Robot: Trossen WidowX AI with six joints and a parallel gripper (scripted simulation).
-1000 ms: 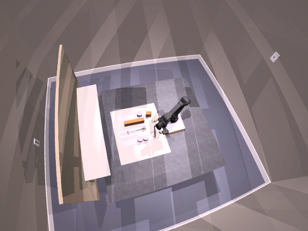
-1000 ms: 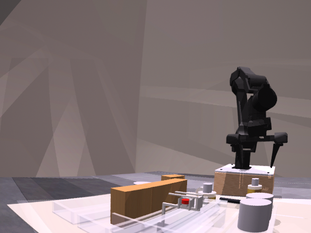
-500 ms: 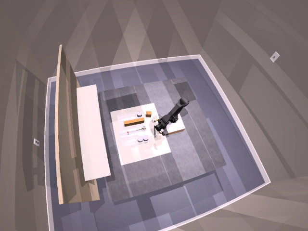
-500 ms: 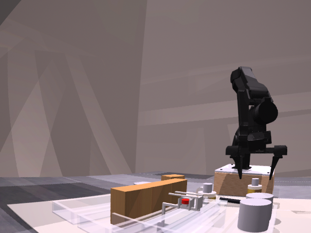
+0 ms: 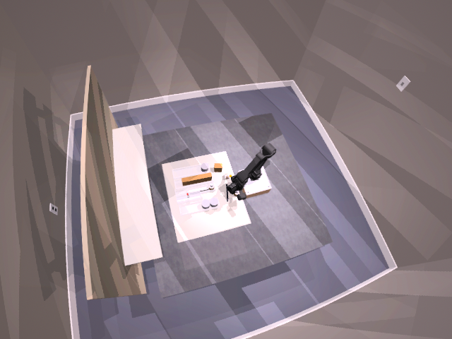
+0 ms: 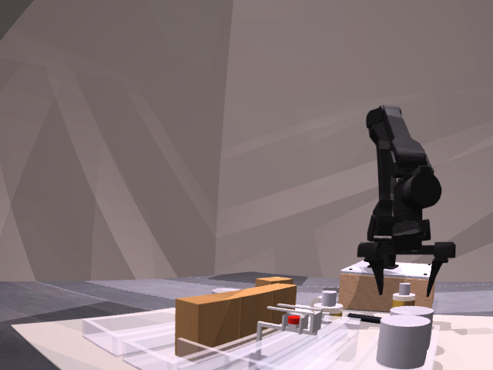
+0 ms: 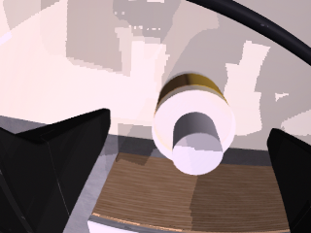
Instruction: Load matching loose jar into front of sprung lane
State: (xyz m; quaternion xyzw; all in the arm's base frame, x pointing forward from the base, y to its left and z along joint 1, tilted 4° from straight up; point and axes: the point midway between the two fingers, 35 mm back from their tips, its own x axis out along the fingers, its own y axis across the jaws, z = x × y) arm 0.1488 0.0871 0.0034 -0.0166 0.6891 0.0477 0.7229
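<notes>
My gripper tip is now 70 mm short of the black pen, 20 mm to the left of it and 40 mm above it. Also, from my gripper tip: red button: 360 mm ahead, 30 mm to the right, 30 mm above.
</notes>
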